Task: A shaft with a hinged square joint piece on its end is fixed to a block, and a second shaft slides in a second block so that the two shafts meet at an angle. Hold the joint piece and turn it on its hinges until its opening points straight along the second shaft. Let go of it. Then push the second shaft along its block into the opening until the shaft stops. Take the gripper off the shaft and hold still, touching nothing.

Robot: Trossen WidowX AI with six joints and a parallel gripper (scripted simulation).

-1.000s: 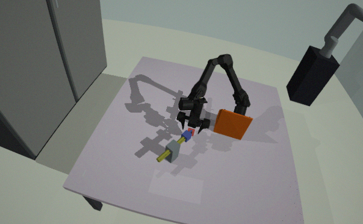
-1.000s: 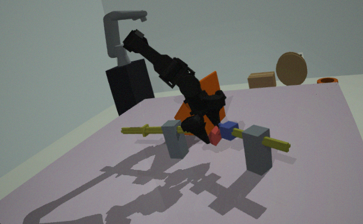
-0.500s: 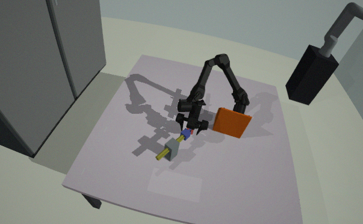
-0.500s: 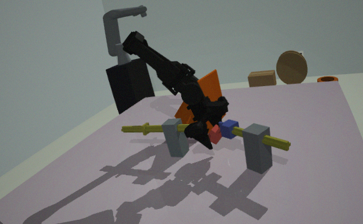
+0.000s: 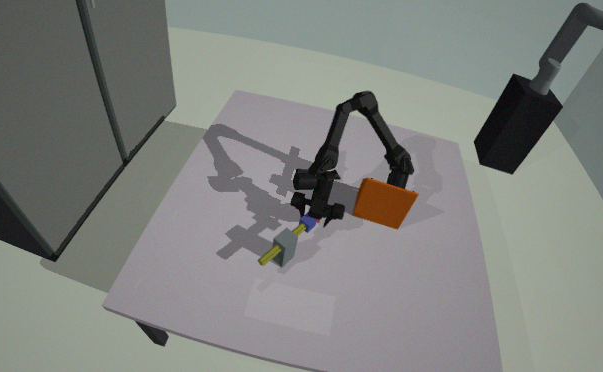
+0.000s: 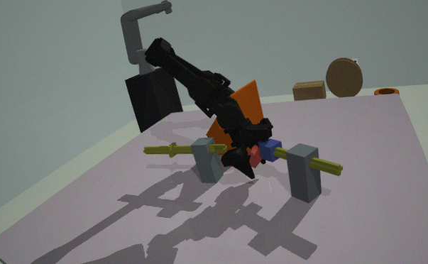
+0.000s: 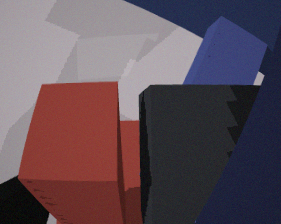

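Now: the red joint piece 50 mm above my gripper tip.
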